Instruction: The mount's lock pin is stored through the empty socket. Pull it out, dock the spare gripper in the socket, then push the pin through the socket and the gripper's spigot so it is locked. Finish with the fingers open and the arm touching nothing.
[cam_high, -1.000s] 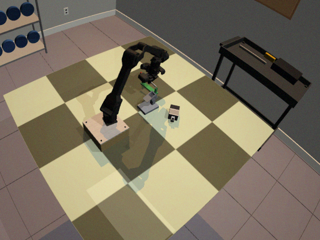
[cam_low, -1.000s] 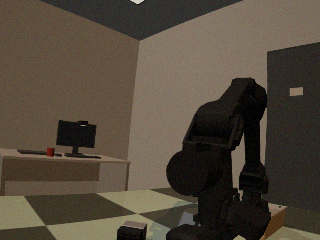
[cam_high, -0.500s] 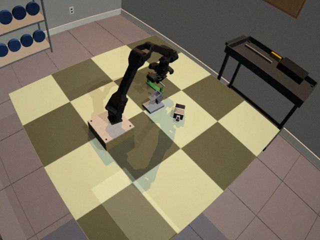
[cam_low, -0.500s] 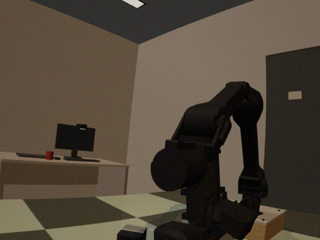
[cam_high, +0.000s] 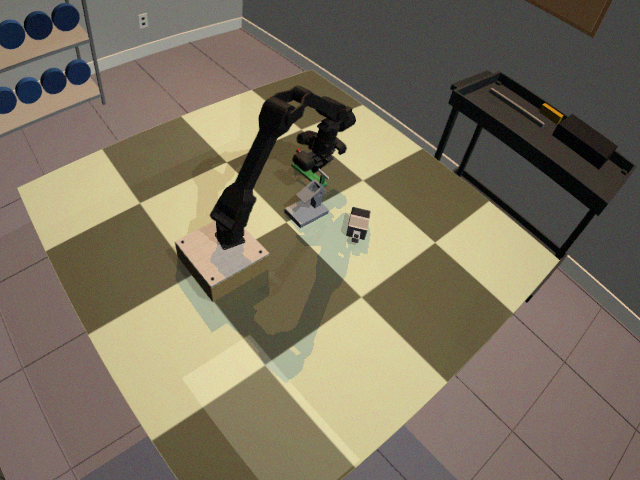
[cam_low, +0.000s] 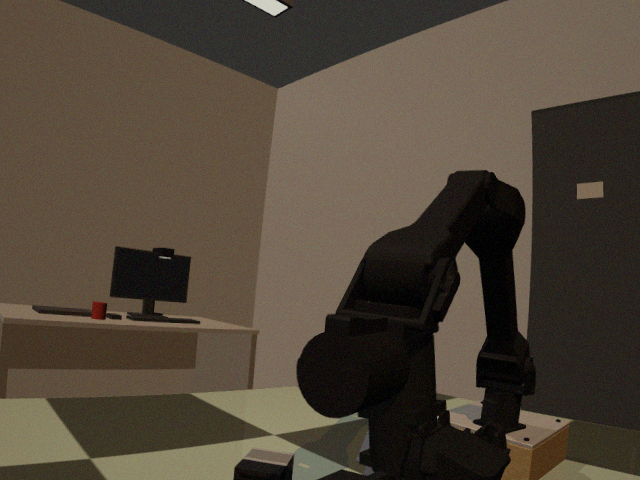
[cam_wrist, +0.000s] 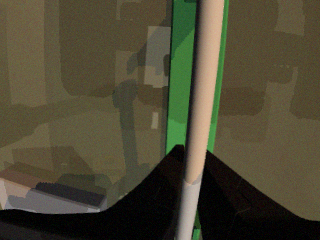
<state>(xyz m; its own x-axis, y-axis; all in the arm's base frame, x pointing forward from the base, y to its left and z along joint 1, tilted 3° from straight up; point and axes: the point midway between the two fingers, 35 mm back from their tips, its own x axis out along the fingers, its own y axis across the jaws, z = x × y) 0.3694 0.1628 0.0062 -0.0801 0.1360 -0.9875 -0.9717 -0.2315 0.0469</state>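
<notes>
My gripper tip is 2 cm to the right of the green strip and 1 cm above it. From my gripper tip the other things lie so: mount block 9 cm behind, 12 cm to the right, 2 cm above; spare gripper 25 cm to the right, 1 cm below.
</notes>
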